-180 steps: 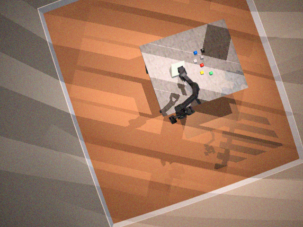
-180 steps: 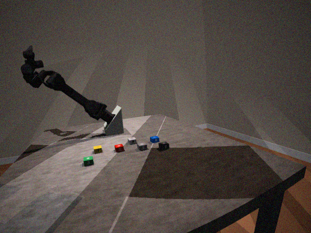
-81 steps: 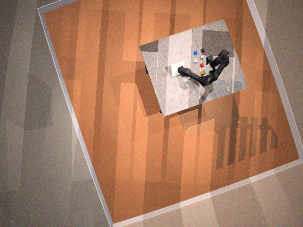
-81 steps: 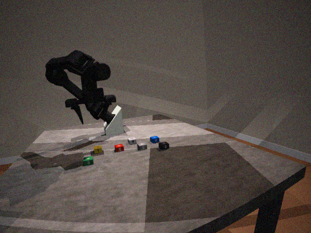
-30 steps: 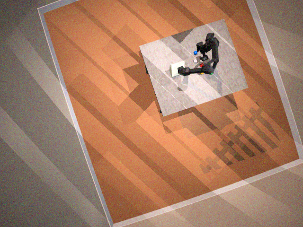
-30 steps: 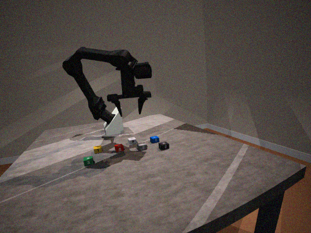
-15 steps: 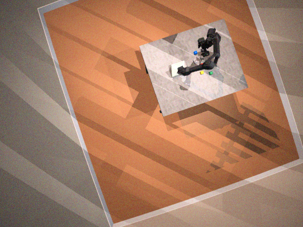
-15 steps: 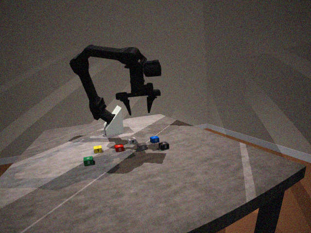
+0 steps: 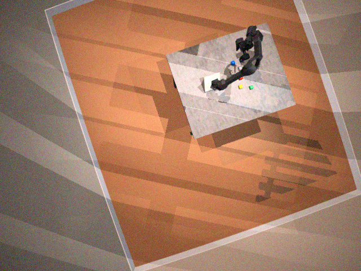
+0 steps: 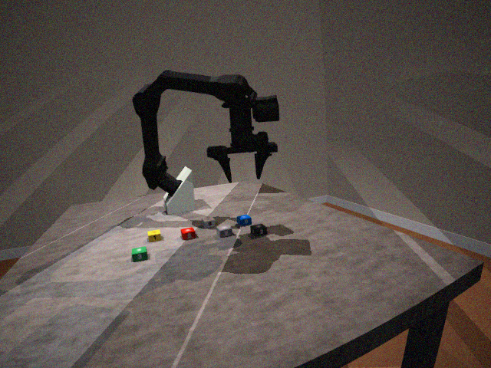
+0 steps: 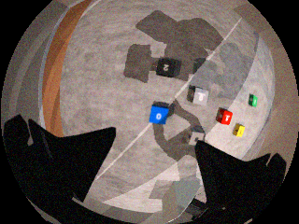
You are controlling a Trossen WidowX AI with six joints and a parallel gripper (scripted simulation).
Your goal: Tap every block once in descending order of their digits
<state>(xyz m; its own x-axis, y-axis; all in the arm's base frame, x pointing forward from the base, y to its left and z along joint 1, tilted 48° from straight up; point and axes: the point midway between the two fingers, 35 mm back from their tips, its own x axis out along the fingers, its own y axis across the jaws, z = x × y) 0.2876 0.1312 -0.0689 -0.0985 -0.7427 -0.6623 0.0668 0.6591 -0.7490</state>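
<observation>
Now: the grey block 4 cm ahead of my gripper tip, 9 cm to the right of it and 11 cm below it. From my gripper tip the other things lie so: black block 9 cm ahead, 1 cm to the right, 11 cm below; then blue block 1 cm behind, 1 cm to the right, 11 cm below; then white block 5 cm behind, 10 cm to the right, 11 cm below.
</observation>
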